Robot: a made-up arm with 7 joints. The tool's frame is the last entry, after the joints. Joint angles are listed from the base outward.
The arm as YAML. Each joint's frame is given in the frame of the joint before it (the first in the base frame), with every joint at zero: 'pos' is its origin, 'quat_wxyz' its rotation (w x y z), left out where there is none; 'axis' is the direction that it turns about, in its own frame. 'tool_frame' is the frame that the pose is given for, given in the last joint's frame.
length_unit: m
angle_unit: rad
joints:
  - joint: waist
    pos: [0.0, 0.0, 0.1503]
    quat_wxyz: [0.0, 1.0, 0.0, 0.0]
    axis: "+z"
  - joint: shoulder
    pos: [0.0, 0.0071, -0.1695]
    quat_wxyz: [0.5, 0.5, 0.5, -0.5]
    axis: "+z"
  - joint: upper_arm
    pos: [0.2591, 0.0, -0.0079]
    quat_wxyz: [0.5, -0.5, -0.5, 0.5]
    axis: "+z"
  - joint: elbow
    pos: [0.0, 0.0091, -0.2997]
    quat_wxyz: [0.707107, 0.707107, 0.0, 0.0]
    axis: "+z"
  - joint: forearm
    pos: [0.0, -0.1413, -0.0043]
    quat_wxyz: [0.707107, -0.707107, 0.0, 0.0]
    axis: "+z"
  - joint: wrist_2
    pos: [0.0, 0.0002, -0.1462]
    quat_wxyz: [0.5, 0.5, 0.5, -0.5]
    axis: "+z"
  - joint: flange
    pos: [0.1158, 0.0, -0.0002]
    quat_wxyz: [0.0, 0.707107, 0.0, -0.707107]
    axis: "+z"
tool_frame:
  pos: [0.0, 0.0, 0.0]
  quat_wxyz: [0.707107, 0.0, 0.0, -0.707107]
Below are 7 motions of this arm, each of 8 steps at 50 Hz.
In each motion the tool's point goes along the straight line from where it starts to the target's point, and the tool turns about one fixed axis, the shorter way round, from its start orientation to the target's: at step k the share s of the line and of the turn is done. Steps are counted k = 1, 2, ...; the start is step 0. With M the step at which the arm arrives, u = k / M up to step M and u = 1 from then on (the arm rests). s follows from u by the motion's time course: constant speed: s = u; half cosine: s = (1 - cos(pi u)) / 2; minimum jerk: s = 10 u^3 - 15 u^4 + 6 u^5.
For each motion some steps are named. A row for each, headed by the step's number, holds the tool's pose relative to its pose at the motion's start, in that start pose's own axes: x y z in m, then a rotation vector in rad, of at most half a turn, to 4 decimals.
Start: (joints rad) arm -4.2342 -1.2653 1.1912 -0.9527 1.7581 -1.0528 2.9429
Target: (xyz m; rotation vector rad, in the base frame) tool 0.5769 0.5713 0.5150 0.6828 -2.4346 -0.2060
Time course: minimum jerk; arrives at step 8
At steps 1, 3, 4, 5, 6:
1: -0.0004 0.0004 0.0003 0.0021 0.0002 -0.0004
3: -0.0065 0.0065 0.0053 0.0352 0.0030 -0.0065
4: -0.0117 0.0118 0.0096 0.0639 0.0054 -0.0118
5: -0.0170 0.0171 0.0140 0.0926 0.0078 -0.0172
6: -0.0211 0.0212 0.0173 0.1146 0.0096 -0.0212

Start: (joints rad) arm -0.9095 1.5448 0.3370 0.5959 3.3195 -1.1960 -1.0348
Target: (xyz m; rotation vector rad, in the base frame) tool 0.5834 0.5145 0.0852 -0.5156 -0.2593 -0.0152
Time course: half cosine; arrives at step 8
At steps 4, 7, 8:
4: -0.0018 -0.0060 -0.0068 -0.0277 0.0055 0.0403
7: -0.0034 -0.0115 -0.0130 -0.0533 0.0107 0.0775
8: -0.0036 -0.0119 -0.0135 -0.0554 0.0111 0.0806

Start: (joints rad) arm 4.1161 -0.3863 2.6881 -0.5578 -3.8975 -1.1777 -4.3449
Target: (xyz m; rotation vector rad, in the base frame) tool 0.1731 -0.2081 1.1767 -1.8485 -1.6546 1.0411
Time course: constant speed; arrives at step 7
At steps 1, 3, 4, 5, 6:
1: -0.0051 0.0053 -0.0023 -0.0006 0.0009 -0.0118
3: -0.0152 0.0160 -0.0069 -0.0018 0.0026 -0.0355
4: -0.0203 0.0213 -0.0092 -0.0024 0.0035 -0.0473
5: -0.0254 0.0266 -0.0115 -0.0030 0.0044 -0.0591
6: -0.0305 0.0319 -0.0138 -0.0035 0.0053 -0.0710

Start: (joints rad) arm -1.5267 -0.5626 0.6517 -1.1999 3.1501 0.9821 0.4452
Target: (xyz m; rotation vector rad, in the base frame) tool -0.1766 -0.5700 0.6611 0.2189 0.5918 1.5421
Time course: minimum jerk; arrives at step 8
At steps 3, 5, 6, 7, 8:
3: -0.0023 -0.0115 0.0042 -0.0081 0.0022 0.0267
5: -0.0061 -0.0302 0.0112 -0.0214 0.0059 0.0704
6: -0.0075 -0.0374 0.0138 -0.0264 0.0072 0.0871
7: -0.0083 -0.0411 0.0152 -0.0290 0.0080 0.0956
8: -0.0084 -0.0417 0.0154 -0.0295 0.0081 0.0972

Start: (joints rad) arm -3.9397 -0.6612 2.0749 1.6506 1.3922 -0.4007 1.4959
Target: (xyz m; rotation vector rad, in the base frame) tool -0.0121 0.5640 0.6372 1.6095 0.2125 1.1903
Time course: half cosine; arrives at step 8
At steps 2, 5, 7, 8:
2: -0.0079 0.0052 -0.0033 0.0145 0.0200 -0.0014
5: -0.0372 0.0245 -0.0158 0.0686 0.0942 -0.0068
7: -0.0517 0.0342 -0.0219 0.0954 0.1311 -0.0095
8: -0.0538 0.0355 -0.0228 0.0992 0.1363 -0.0099

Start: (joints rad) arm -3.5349 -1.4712 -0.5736 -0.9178 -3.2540 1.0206 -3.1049
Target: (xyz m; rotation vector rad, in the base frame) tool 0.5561 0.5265 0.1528 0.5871 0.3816 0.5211
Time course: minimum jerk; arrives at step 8
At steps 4, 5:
4: 0.0013 0.0318 -0.0041 -0.0074 -0.0001 0.0224
5: 0.0018 0.0461 -0.0059 -0.0108 -0.0002 0.0324

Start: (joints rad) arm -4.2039 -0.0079 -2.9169 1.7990 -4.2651 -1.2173 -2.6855
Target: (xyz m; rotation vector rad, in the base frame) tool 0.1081 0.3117 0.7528 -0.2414 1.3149 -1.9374
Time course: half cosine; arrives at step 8
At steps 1, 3, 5, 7, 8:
1: 0.0003 -0.0005 -0.0009 -0.0021 -0.0025 -0.0017
3: 0.0025 -0.0040 -0.0075 -0.0169 -0.0203 -0.0139
5: 0.0056 -0.0089 -0.0169 -0.0378 -0.0454 -0.0311
7: 0.0078 -0.0124 -0.0235 -0.0526 -0.0632 -0.0432
8: 0.0081 -0.0128 -0.0245 -0.0547 -0.0657 -0.0450

